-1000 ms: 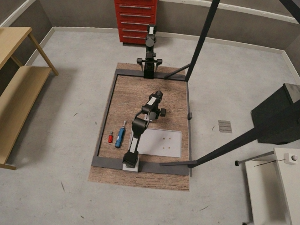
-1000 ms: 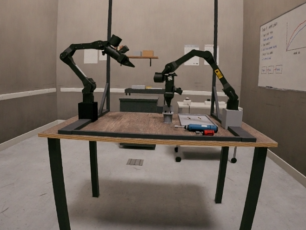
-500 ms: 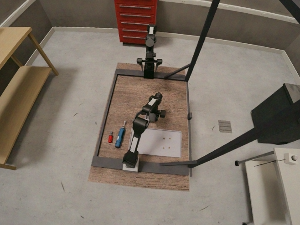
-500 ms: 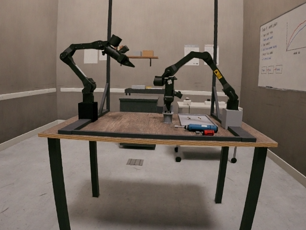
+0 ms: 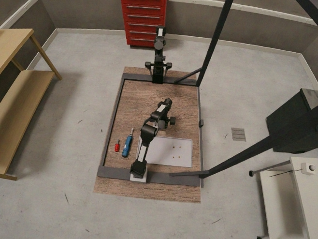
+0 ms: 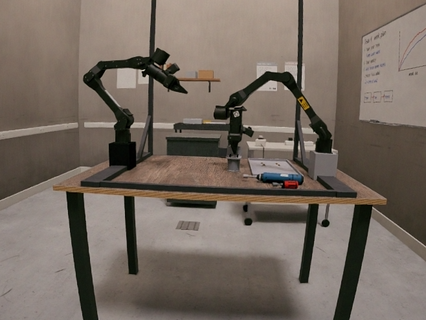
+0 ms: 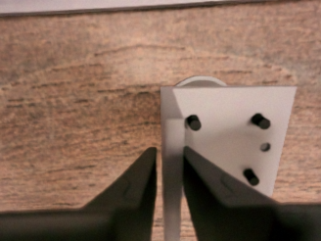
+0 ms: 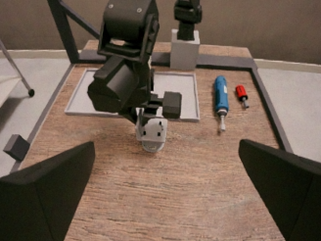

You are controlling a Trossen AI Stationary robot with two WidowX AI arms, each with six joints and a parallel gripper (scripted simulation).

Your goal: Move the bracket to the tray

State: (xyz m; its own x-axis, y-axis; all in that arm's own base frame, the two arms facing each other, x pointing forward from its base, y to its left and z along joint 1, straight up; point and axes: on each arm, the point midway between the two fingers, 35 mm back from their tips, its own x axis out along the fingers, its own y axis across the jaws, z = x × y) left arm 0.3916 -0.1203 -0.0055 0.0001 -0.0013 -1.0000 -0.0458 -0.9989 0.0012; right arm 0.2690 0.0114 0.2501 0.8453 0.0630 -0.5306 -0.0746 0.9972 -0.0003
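My left gripper is now 19 cm to the right of the tray, 10 cm above it and 5 cm past it. The rest, counted from my left hand: grey joint module: 8 cm below, 3 cm ahead; yellow nut: 23 cm to the left, 12 cm behind, 10 cm below; light grey L-shaped bracket: 4 cm below, 3 cm ahead.
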